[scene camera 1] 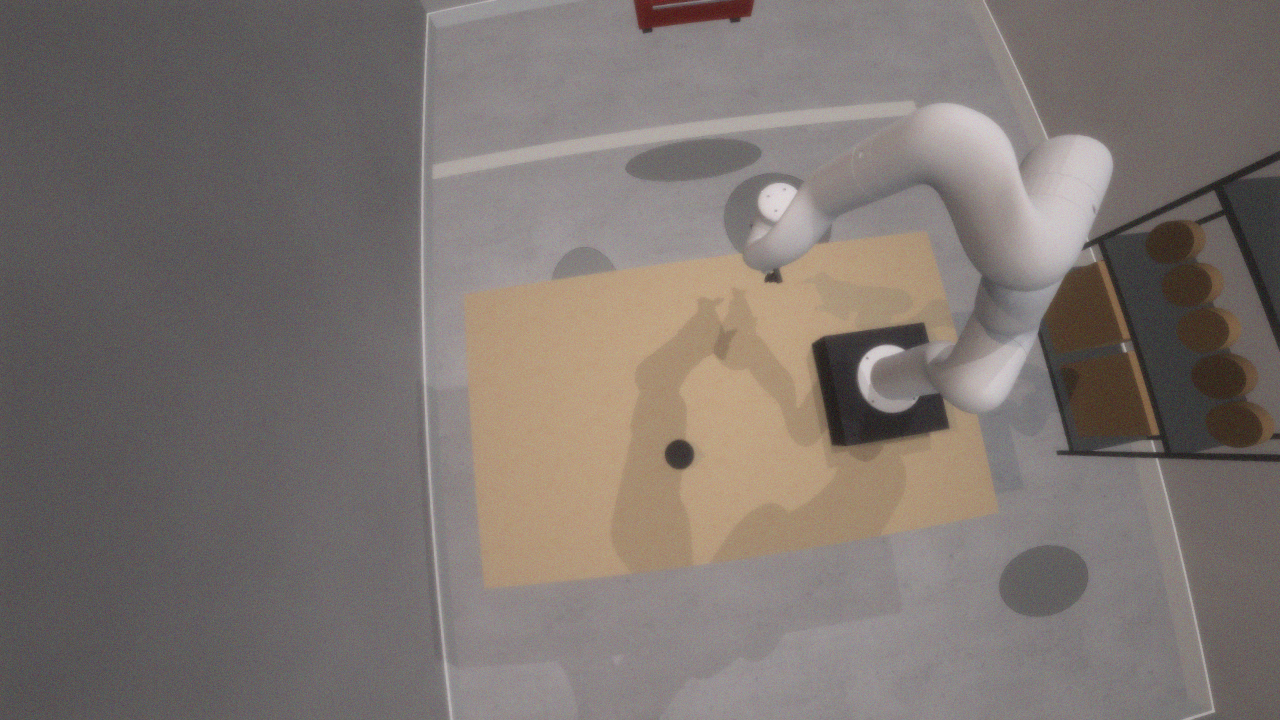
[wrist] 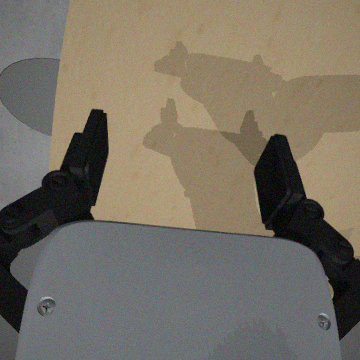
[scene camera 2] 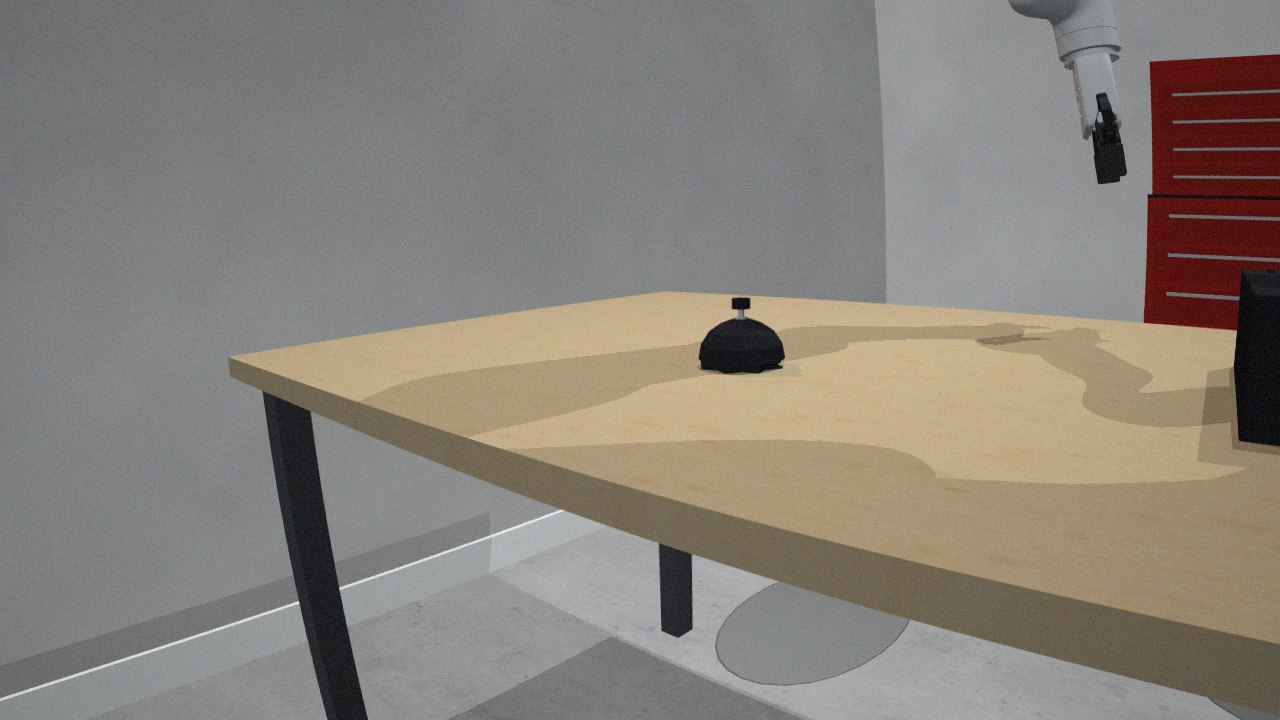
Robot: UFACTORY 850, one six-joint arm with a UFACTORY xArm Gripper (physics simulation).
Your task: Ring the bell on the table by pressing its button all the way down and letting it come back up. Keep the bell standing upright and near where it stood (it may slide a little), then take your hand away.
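Note:
A black dome-shaped bell (scene camera 1: 679,454) (scene camera 2: 741,345) stands upright on the wooden table (scene camera 1: 554,358) (scene camera 2: 581,358) (wrist: 125,30). Its black button (scene camera 2: 740,303) sits on a thin metal stem above the dome, raised. My gripper (scene camera 2: 1109,179) (wrist: 186,140) is open, with its two black fingers wide apart and no object between them. It hangs high above the table, well away from the bell, near the table's far edge in scene camera 1. The bell does not show in the wrist view.
The arm's black base block (scene camera 1: 836,394) (scene camera 2: 1260,358) stands on the table to the right of the bell. A red drawer cabinet (scene camera 1: 693,12) (scene camera 2: 1212,232) stands beyond the table. A shelf rack with brown boxes and round containers is at the right in scene camera 1.

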